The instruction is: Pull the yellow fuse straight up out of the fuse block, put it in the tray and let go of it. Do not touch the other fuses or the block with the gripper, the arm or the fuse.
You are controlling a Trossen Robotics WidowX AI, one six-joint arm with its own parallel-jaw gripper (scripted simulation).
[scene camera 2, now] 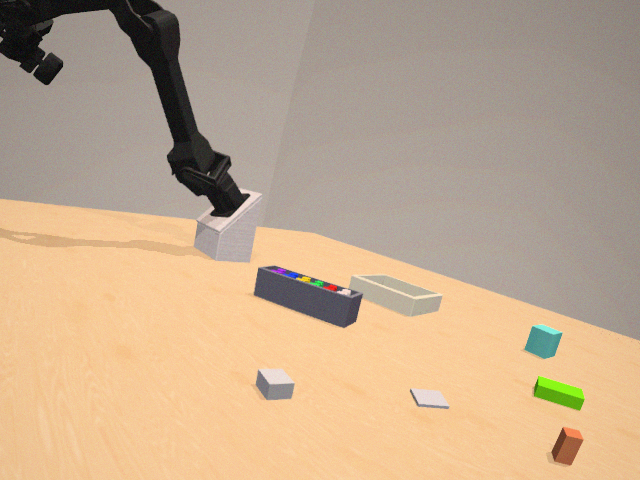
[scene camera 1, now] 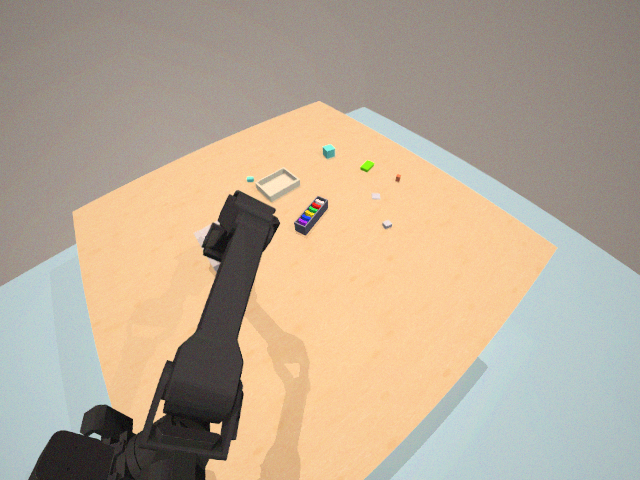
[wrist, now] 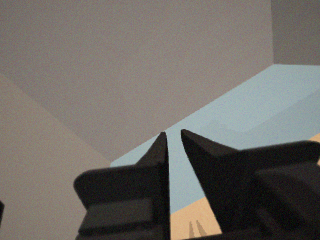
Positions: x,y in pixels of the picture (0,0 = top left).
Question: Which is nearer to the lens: the green block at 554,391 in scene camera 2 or the teal cube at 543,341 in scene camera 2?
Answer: The green block.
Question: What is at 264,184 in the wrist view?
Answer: My gripper.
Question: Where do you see a beige tray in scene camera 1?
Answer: At 280,182
